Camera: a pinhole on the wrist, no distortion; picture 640 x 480 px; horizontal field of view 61.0 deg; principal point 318.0 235.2 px. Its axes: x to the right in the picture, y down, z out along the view. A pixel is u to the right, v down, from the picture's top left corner.
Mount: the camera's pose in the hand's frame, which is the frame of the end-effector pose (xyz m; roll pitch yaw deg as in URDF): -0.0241 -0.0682 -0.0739 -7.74 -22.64 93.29
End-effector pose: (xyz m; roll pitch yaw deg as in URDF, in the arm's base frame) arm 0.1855 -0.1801 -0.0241 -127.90 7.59 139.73
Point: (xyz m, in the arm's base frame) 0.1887 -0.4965 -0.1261
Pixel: 589.4 443.5
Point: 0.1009 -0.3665 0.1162
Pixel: 90.7 320.8
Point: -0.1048 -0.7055 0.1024
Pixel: 168.0 283.3
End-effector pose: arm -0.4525 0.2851 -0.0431 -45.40 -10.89 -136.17
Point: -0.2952 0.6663 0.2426
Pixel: outside the picture
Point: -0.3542 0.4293 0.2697
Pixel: 211.6 311.9
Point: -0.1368 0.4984 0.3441
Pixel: 308.7 465.1
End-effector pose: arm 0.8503 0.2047 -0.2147 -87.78 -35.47 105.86
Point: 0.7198 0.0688 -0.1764
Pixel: 516.5 237.8
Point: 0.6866 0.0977 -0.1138
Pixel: 452.5 90.4
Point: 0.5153 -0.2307 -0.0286
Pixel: 294.9 298.0
